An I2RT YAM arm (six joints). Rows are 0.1 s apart.
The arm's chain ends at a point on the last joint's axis. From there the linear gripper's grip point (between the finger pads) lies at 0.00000 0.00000 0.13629 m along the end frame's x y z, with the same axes.
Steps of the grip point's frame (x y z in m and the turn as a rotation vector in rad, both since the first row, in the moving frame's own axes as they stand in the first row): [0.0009, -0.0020, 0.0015, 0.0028, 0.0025, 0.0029]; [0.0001, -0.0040, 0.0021, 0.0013, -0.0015, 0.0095]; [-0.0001, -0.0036, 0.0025, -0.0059, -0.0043, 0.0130]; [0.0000, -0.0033, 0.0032, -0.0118, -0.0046, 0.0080]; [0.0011, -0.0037, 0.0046, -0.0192, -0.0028, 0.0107]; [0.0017, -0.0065, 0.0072, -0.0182, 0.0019, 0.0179]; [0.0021, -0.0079, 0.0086, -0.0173, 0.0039, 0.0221]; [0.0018, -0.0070, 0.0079, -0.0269, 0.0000, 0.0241]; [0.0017, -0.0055, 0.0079, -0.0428, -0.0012, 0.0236]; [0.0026, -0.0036, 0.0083, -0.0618, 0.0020, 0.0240]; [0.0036, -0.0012, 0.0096, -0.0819, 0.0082, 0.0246]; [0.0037, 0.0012, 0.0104, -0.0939, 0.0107, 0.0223]
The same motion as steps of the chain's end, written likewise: [0.0006, -0.0016, 0.0015, 0.0028, 0.0025, 0.0029]; [0.0003, -0.0038, 0.0021, 0.0013, -0.0015, 0.0095]; [0.0005, -0.0044, 0.0025, -0.0059, -0.0043, 0.0130]; [0.0006, -0.0049, 0.0032, -0.0118, -0.0046, 0.0080]; [0.0015, -0.0063, 0.0046, -0.0192, -0.0028, 0.0107]; [0.0015, -0.0090, 0.0072, -0.0182, 0.0019, 0.0179]; [0.0016, -0.0103, 0.0086, -0.0173, 0.0039, 0.0221]; [0.0018, -0.0107, 0.0079, -0.0269, 0.0000, 0.0241]; [0.0019, -0.0113, 0.0080, -0.0428, -0.0012, 0.0236]; [0.0024, -0.0120, 0.0086, -0.0618, 0.0020, 0.0240]; [0.0026, -0.0124, 0.0101, -0.0819, 0.0082, 0.0246]; [0.0024, -0.0116, 0.0110, -0.0939, 0.0107, 0.0223]
